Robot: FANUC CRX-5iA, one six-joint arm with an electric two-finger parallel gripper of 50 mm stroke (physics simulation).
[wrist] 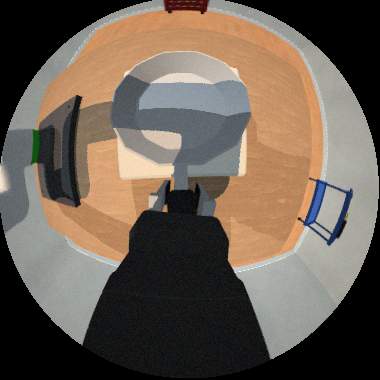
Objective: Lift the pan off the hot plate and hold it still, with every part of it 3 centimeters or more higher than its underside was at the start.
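Pixels of known places: gripper, between the fingertips: (182,188); arm's base, origin of its link: (45,145).
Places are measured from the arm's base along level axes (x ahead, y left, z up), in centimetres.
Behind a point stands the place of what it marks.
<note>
The grey pan (200,122) @[x 56.8, y -7.0, z 5.2 cm], round with faceted sides, is in the upper middle of the wrist view. It is over the cream hot plate (131,167) @[x 45.0, y -13.6, z 3.6 cm], whose corners and near edge show around it. No gap between the two can be made out from above. The pan's handle runs toward the camera, light grey near the pan and black farther back. My gripper (182,188) @[x 53.9, y -16.6, z 7.2 cm] is shut on the handle, with one finger at each side of its black part. The pan's underside and most of the hot plate's top are hidden.
The wooden table (280,125) @[x 81.8, y -1.7, z -2.6 cm] carries them. At the left stands a dark, plate-like object (62,150) @[x 16.5, y -5.7, z 0.0 cm] beside a grey body with a green ring (35,146). A blue cart (315,202) stands beyond the right edge, and a dark red object (186,5) is beyond the far edge.
</note>
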